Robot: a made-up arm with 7 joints. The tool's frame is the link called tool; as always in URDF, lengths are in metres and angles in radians. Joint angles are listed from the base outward.
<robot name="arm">
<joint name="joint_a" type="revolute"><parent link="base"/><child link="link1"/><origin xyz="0.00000 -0.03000 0.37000"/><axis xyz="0 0 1"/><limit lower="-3.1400" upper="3.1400"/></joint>
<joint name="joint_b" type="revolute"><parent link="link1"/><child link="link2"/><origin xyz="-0.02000 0.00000 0.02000" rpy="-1.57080 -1.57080 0.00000"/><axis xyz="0 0 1"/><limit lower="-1.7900" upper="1.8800"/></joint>
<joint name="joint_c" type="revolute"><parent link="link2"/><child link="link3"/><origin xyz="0.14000 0.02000 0.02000" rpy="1.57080 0.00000 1.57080"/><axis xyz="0 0 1"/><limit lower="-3.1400" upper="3.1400"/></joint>
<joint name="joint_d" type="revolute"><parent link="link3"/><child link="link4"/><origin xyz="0.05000 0.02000 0.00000" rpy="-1.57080 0.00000 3.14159"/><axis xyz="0 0 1"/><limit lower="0.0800" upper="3.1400"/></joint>
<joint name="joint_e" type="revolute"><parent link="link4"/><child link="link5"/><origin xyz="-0.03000 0.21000 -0.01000" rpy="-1.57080 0.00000 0.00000"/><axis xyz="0 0 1"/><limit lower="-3.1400" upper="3.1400"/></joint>
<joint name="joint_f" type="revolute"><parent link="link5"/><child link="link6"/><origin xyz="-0.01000 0.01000 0.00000" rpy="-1.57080 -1.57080 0.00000"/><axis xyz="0 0 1"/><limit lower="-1.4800" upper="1.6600"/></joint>
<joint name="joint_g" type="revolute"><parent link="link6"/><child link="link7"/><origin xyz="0.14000 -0.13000 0.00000" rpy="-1.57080 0.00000 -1.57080"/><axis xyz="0 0 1"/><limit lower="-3.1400" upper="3.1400"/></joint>
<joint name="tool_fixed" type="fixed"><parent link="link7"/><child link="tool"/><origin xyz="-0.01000 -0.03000 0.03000" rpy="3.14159 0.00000 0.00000"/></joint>
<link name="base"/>
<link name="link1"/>
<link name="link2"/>
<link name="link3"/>
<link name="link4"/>
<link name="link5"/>
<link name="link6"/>
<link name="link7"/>
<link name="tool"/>
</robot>
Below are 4 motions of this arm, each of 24 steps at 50 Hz.
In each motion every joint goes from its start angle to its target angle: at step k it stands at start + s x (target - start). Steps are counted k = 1, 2, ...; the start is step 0. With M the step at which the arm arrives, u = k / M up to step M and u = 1 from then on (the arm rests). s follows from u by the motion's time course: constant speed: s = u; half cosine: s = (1 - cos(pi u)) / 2; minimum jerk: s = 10 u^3 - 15 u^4 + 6 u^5.
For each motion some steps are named. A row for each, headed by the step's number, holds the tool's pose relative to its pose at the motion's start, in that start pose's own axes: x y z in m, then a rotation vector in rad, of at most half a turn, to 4 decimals.
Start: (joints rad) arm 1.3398 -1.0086 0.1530 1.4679 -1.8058 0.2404 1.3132
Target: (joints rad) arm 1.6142 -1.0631 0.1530 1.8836 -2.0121 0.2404 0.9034
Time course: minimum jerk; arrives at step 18
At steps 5, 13, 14, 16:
5: 0.0266 -0.0121 0.0036 -0.0153 -0.0677 0.0378
13: 0.1523 -0.1101 0.0382 -0.2134 -0.3716 0.2145
14: 0.1605 -0.1202 0.0419 -0.2367 -0.3898 0.2265
16: 0.1693 -0.1318 0.0462 -0.2636 -0.4086 0.2393

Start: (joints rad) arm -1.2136 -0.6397 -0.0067 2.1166 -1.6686 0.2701 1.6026
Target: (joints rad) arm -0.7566 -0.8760 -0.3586 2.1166 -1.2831 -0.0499 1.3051
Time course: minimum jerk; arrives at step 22
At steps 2, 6, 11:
2: 0.0013 -0.0003 0.0002 0.0011 -0.0003 -0.0024
6: 0.0259 -0.0067 0.0035 0.0213 -0.0067 -0.0479
11: 0.0983 -0.0418 0.0125 0.0740 -0.0428 -0.1917

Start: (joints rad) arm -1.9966 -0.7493 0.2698 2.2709 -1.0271 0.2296 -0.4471
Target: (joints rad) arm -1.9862 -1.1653 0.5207 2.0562 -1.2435 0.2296 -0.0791
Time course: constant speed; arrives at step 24
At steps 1, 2, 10, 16, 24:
1: 0.0057 -0.0041 0.0043 -0.0078 -0.0113 -0.0102
2: 0.0115 -0.0082 0.0087 -0.0155 -0.0228 -0.0202
10: 0.0572 -0.0376 0.0488 -0.0744 -0.1200 -0.0915
16: 0.0906 -0.0552 0.0840 -0.1152 -0.1984 -0.1348
24: 0.1328 -0.0714 0.1367 -0.1653 -0.3085 -0.1779

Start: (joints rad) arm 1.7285 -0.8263 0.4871 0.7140 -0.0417 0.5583 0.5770
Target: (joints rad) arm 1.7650 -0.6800 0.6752 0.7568 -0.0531 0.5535 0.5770
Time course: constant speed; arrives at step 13
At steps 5, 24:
5: -0.0277 0.0260 -0.0061 0.0287 0.0447 0.0793
24: -0.0763 0.0650 -0.0090 0.0849 0.1160 0.2040

